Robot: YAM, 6 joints.
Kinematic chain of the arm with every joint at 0, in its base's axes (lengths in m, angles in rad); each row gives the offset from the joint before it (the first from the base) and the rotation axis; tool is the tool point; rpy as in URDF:
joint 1: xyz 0 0 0.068 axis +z
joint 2: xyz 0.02 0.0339 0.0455 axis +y
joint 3: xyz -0.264 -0.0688 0 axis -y
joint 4: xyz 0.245 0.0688 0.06 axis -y
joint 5: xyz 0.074 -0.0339 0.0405 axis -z
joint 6: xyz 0.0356 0 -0.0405 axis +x
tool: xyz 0 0 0 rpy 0 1.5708 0
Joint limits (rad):
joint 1: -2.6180..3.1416
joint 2: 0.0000..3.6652
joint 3: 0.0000..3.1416
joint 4: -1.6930..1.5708
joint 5: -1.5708..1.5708
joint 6: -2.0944..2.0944
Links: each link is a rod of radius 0.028 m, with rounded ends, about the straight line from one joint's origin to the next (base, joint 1, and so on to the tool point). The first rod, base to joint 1, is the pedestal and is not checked.
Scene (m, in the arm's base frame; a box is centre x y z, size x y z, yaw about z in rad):
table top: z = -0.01
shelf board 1: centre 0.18 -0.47 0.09 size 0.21 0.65 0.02 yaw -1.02
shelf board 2: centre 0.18 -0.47 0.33 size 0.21 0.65 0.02 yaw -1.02
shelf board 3: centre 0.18 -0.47 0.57 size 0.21 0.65 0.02 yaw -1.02
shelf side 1: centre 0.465 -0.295 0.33 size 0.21 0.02 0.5 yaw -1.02
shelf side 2: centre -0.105 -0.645 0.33 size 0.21 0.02 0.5 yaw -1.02
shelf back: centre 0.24 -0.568 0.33 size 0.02 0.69 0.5 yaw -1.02
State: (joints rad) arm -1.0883 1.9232 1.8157 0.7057 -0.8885 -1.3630
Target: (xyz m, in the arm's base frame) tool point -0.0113 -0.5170 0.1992
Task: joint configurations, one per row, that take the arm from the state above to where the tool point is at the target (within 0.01 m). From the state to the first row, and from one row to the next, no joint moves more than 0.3 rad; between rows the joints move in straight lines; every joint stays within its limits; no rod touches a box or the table.
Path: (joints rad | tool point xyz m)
1: -1.1070 1.7005 1.5945 0.6964 -0.9384 -1.3630 | 0.1970 -0.3298 0.4619
2: -1.1258 1.4778 1.3732 0.6871 -0.9883 -1.3630 | 0.1661 -0.2793 0.4619
3: -1.1445 1.2551 1.1520 0.6777 -1.0382 -1.3630 | 0.1376 -0.2288 0.4490
4: -1.3998 1.4441 1.0945 0.6358 -1.0114 -1.3630 | 0.0853 -0.3166 0.3741
5: -1.6552 1.6331 1.0370 0.5940 -0.9845 -1.3630 | -0.0014 -0.3678 0.2889
6: -1.9105 1.8221 0.9795 0.5521 -0.9576 -1.3630 | -0.1005 -0.3718 0.1992
7: -1.8220 1.9750 1.1836 0.5804 -0.9254 -1.3630 | -0.0798 -0.4255 0.2041
8: -1.7334 2.1279 1.3877 0.6087 -0.8932 -1.3630 | -0.0498 -0.4746 0.2040
9: -1.6449 2.2808 1.5918 0.6370 -0.8610 -1.3630 | -0.0113 -0.5170 0.1992

